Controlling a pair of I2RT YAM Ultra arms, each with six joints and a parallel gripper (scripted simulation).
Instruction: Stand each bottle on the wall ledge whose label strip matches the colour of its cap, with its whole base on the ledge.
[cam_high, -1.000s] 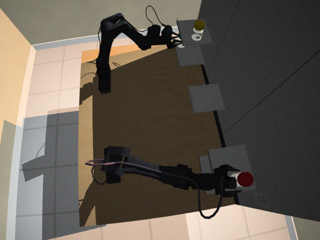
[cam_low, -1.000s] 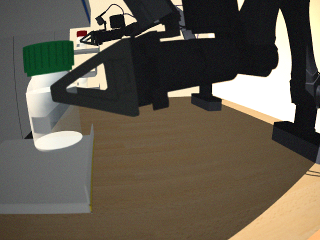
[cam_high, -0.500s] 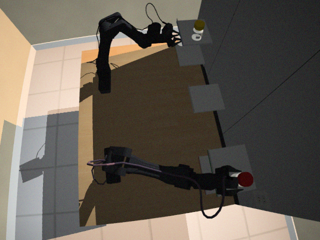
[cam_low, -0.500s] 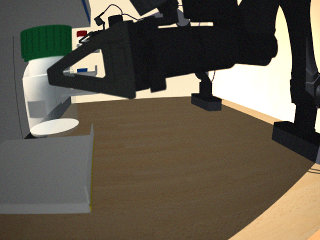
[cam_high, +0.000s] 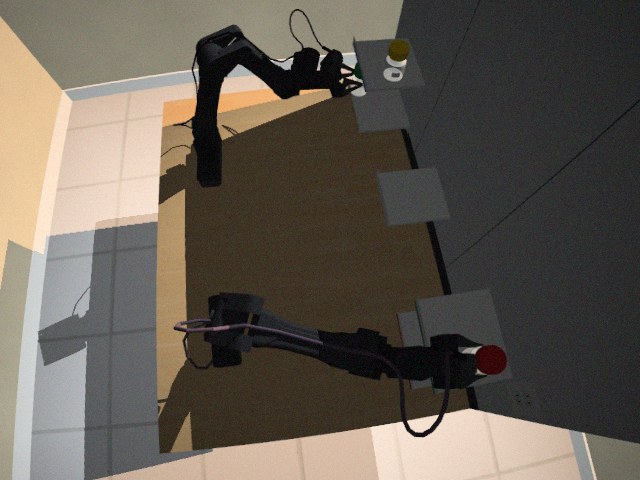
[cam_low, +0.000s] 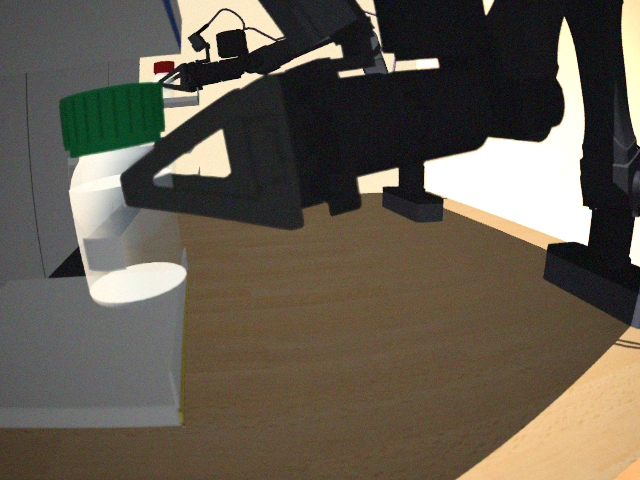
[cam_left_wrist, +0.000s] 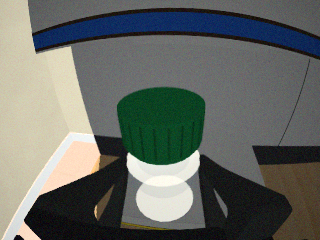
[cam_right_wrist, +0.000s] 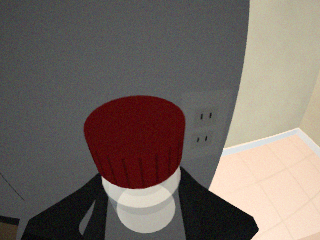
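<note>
My left gripper is now 90 mm below the blue strip, 40 mm to the left of it and 10 mm past it. From my left hand the other things lie so: yellow strip (100 mm below, 40 mm to the right, 10 mm behind); then green-capped bottle (10 mm below, 10 mm ahead); then yellow-capped bottle (150 mm above, 100 mm to the right, 70 mm ahead).
My right hand is 90 mm past the green strip, 50 mm to the right of it and 50 mm above it. The rest, counted from my right hand: red-capped bottle: right at my right hand; blue-capped bottle: 10 mm to the left, 190 mm below; yellow-capped bottle: 30 mm ahead, 790 mm to the left.
</note>
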